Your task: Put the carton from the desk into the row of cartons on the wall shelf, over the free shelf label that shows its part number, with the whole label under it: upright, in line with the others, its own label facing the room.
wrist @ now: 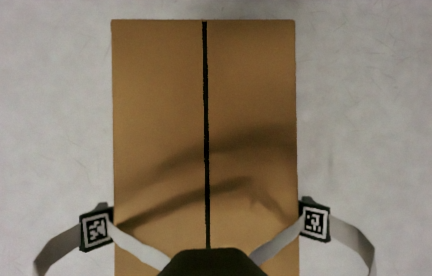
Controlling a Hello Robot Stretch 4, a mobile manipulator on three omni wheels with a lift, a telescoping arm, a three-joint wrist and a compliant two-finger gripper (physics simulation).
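Places are measured from the robot's base along level axes (x down, y back, z left), in centimetres.
Pixels of known places: hand at its tool point: (206, 208).
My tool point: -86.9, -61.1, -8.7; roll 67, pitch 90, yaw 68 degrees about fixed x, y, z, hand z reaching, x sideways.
Behind a point stands the place of what it marks, as x, y, z.
The brown carton (160, 90) @[-92.6, -70.2, -5.9] is in the middle of the wrist view, seen from above, with a black line running along its top face. My gripper (206, 221) @[-86.9, -61.1, -8.7] is shut on the carton, one fingertip against its left side and one against its right side, towards the lower part of the view. Most of the rubber fingertips is hidden behind the marker blocks. Shadows of the gripper fall across the carton's top. The carton's label does not show, and neither do the wall shelf, its row of cartons or the shelf labels.
A pale grey, faintly scratched surface (365, 100) @[-69.4, -72.4, -33.9] lies around the carton on the left, right and far sides. A soft shadow falls on it beyond the carton's far edge.
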